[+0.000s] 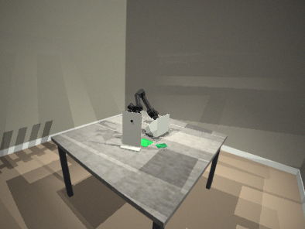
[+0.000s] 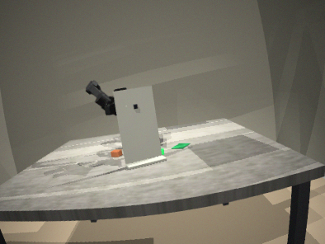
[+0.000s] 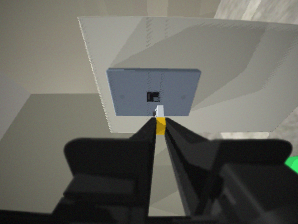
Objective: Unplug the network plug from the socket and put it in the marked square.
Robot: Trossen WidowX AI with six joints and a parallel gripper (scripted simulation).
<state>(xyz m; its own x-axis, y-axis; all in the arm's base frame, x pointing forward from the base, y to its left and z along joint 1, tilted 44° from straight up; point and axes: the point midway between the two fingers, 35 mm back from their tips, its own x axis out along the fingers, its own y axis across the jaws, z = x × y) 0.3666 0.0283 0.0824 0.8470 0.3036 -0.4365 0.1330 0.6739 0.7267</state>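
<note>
Now: the green marked square 80 mm behind my gripper tip, 60 mm to the left of it and 240 mm below it. From my gripper tip the other things lie so: upright white panel (60 mm ahead, 20 mm to the left, 90 mm below); yellow network plug (right at my gripper tip).
</note>
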